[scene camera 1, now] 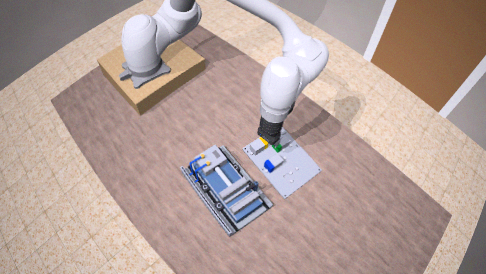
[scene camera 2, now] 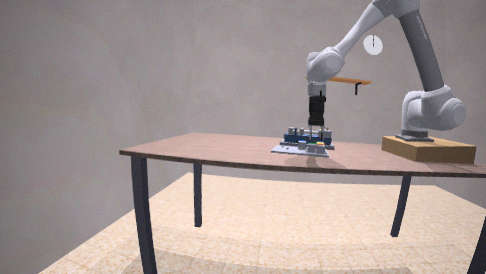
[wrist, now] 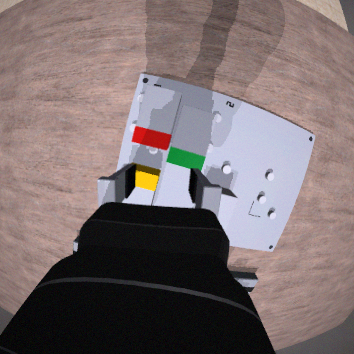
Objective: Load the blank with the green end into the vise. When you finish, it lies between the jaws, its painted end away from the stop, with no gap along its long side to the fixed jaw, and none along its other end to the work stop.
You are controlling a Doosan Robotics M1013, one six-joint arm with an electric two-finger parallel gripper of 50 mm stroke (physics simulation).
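The blank with the green end [scene camera 1: 278,148] [wrist: 192,127] lies on the grey plate [scene camera 1: 305,172] [wrist: 290,150] beside the red-ended blank [wrist: 160,107]. My gripper [scene camera 2: 317,136] [wrist: 162,177] is open and empty, low over the plate. In the wrist view its right finger is near a corner of the green end, its left finger near the yellow end; the exact height is unclear. The vise [scene camera 2: 295,138] stands beside the plate. Its rod-side jaw [scene camera 1: 235,188] and outer jaw [scene camera 1: 246,202] stand apart with a gap. A small dark blue part [scene camera 1: 255,186] sits at the jaws' end; it may be the stop.
A yellow-ended blank [scene camera 1: 258,145] [wrist: 147,179] and a blue-ended blank [scene camera 1: 276,160] lie on the plate close by. Short white pins [wrist: 270,175] stand up from it. Blue hoses [scene camera 1: 196,165] rise at the vise's end block [scene camera 1: 214,156]. The arm's wooden base [scene camera 1: 175,82] is farther back.
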